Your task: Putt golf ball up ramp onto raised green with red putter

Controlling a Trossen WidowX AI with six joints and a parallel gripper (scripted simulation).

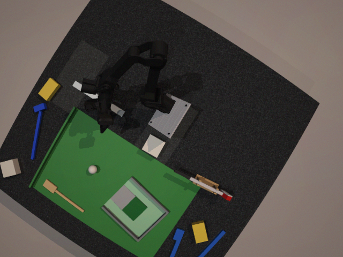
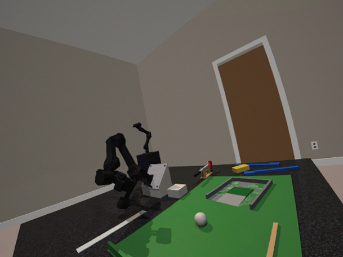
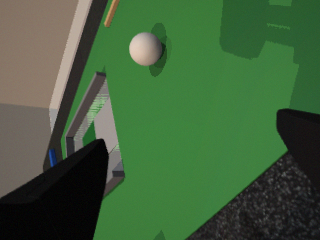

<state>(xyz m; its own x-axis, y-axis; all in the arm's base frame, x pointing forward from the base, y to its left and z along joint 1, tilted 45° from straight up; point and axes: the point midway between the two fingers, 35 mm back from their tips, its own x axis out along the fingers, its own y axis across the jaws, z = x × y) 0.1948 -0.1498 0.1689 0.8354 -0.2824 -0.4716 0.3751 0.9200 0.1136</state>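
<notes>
Now: gripper tip 550 mm to the right of the wooden stand, 70 mm above it and 20 mm short of it. From my gripper tip the other things lie so: white golf ball: 210 mm ahead, 80 mm below, 40 mm to the left; green mat: 250 mm ahead, 150 mm to the left, 100 mm below; white bar: 110 mm to the right, 110 mm behind, 100 mm below.
</notes>
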